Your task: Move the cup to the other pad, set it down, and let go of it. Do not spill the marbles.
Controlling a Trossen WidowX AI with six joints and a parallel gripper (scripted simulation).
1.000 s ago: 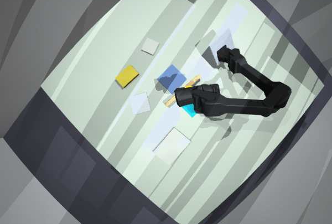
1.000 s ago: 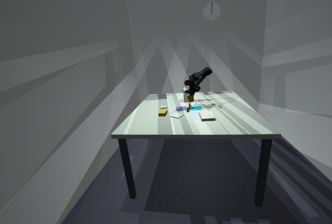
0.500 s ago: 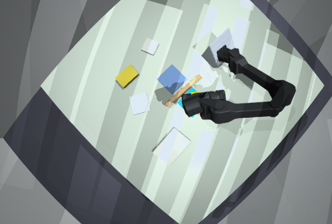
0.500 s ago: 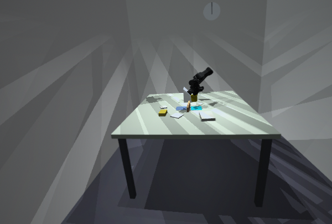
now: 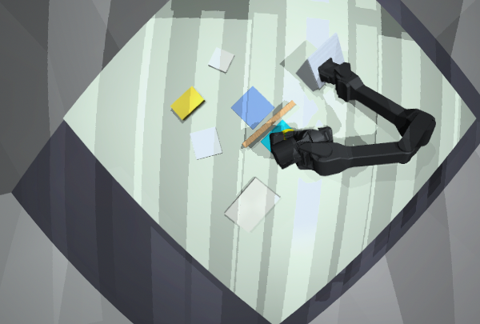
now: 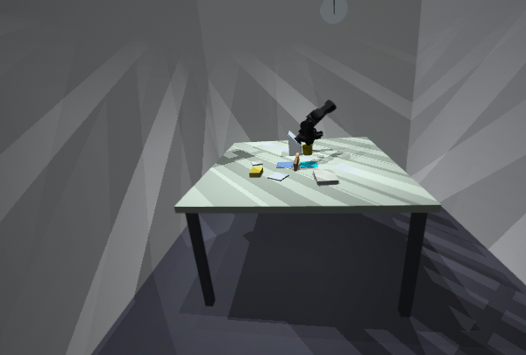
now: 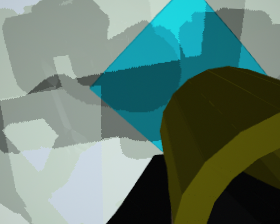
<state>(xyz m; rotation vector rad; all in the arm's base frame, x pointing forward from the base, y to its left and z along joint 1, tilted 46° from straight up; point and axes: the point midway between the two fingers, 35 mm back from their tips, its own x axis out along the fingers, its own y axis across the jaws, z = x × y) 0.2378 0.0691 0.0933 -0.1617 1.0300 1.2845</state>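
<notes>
The cyan pad lies 120 mm below my gripper tip, 30 mm ahead of it and 10 mm to the right of it. The rest, counted from my gripper tip: yellow cup 20 mm to the right, 20 mm ahead; then wooden bar 90 mm to the right, 90 mm below, 30 mm ahead.
</notes>
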